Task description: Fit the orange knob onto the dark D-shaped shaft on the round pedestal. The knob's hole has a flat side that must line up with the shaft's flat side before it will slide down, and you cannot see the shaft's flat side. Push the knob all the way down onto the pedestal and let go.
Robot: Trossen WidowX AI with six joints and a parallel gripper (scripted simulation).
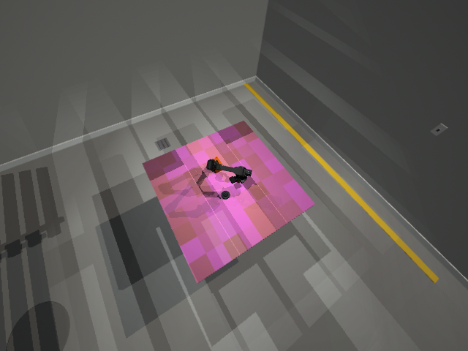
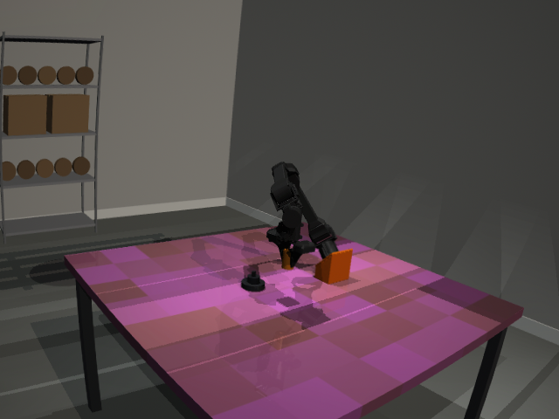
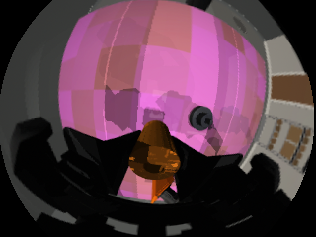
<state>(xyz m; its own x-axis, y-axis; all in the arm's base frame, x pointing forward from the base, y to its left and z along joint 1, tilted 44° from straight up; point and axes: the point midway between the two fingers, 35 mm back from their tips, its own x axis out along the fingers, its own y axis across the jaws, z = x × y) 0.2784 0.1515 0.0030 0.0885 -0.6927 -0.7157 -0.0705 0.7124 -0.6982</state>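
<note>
Now: gripper tip 30 mm short of the dark round pedestal, 150 mm to the left of it and 100 mm above it. Round my gripper tip: orange knob 20 mm above.
</note>
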